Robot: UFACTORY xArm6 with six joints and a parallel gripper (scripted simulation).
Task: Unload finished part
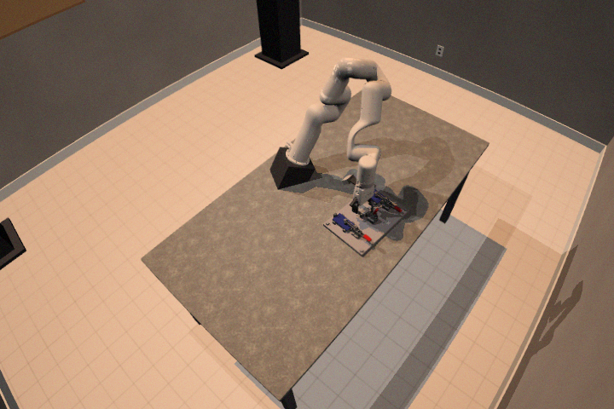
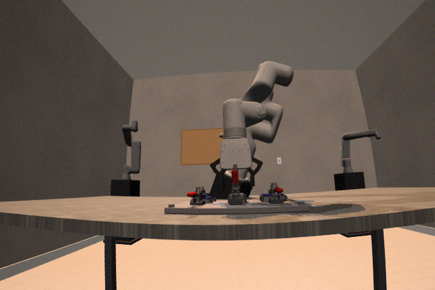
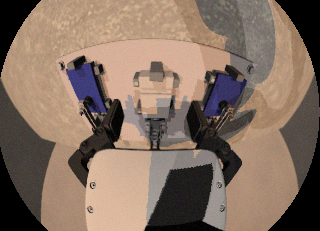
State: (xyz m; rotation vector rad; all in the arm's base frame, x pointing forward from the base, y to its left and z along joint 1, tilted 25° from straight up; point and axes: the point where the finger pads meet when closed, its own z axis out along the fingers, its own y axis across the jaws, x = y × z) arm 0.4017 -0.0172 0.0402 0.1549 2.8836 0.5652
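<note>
Right now the grey finished part is 3 cm below my hand and 1 cm behind it. Round my hand: blue blank 11 cm to the left, 3 cm below; then fixture plate 6 cm below, 4 cm ahead.
</note>
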